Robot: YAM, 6 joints.
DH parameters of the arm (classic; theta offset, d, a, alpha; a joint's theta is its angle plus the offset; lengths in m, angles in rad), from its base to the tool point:
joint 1: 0 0.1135 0.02 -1.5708
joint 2: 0 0 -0.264 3.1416
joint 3: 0.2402 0 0.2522 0
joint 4: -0.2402 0 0.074 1.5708
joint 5: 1.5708 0 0 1.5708
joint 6: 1.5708 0.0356 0 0
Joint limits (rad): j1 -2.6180..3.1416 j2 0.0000..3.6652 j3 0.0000..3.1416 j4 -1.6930..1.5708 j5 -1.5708..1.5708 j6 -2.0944..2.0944
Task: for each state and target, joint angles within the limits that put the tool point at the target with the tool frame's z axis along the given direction. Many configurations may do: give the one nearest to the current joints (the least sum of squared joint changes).
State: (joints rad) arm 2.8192 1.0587 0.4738 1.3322 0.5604 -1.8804
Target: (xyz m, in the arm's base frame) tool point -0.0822 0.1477 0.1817 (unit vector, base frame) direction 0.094 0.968 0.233
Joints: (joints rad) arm 2.2178 1.2551 0.0020 1.5678 0.7187 -1.8804
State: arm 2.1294 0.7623 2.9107 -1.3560 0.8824 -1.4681
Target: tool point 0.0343 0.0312 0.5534 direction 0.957 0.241 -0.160
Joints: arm 1.5609 1.1305 2.2503 -1.6883 1.2690 -1.4681
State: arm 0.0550 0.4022 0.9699 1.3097 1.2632 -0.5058
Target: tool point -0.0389 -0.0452 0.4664 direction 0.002 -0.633 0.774
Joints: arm 0.5267 0.4223 0.8124 1.5688 0.5803 -0.5058
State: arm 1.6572 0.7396 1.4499 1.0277 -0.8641 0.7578
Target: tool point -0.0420 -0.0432 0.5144 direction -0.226 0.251 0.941
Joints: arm 0.9936 0.3730 1.0325 0.8191 -0.3325 0.7578
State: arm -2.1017 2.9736 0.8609 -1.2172 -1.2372 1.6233
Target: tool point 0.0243 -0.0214 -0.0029 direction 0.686 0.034 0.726
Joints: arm -1.5767 3.5929 0.6232 -1.6903 -0.7562 1.6233
